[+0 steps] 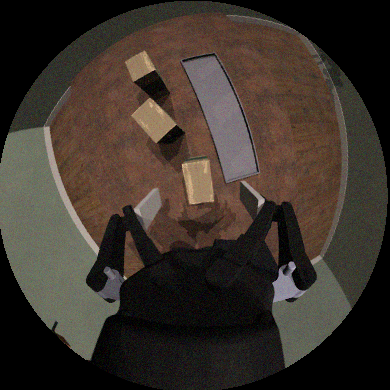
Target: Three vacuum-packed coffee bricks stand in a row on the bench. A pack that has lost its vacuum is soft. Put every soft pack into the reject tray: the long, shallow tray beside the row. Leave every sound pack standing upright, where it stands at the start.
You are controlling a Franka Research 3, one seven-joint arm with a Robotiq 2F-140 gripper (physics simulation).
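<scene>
Three tan coffee bricks stand in a slightly uneven row on the bench. The nearest brick (198, 181) shows its top face just ahead of and between the finger pads. The middle brick (155, 120) stands farther off to the left, turned at an angle. The far brick (141, 66) stands beyond it, its dark side showing. The long, shallow grey reject tray (226, 117) lies to the right of the row, with no pack in it. My gripper (198, 192) is wide open and empty, above the bench. Which packs are soft I cannot tell from their look.
The brown wooden bench (300, 125) has a pale raised edge at left and right. The tray's near end is close to the right finger pad. A green-grey floor shows beyond the bench, with a small dark and brown object at the lower left. The gripper's shadow falls near the nearest brick.
</scene>
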